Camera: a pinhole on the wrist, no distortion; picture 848 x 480 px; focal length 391.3 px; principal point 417.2 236.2 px. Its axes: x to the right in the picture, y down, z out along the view. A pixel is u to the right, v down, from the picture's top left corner.
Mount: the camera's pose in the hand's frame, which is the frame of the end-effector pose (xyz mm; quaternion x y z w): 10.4 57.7 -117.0 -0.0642 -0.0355 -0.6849 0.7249
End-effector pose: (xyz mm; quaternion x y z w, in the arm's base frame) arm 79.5 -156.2 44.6 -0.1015 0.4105 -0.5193 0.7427
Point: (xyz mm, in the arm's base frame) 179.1 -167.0 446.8
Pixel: 682 21
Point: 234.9 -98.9 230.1
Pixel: 504 52
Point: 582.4 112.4 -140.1
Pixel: outside the picture
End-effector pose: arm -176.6 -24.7 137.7 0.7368 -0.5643 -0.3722 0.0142
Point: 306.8 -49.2 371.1
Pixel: behind the camera
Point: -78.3 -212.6 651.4
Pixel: behind the camera
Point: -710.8 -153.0 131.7
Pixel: 85 292
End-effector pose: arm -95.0 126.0 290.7 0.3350 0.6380 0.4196 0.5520
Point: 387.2 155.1 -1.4
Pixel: 706 246
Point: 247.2 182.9 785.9
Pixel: 138 57
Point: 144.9 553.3 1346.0
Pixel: outside the picture
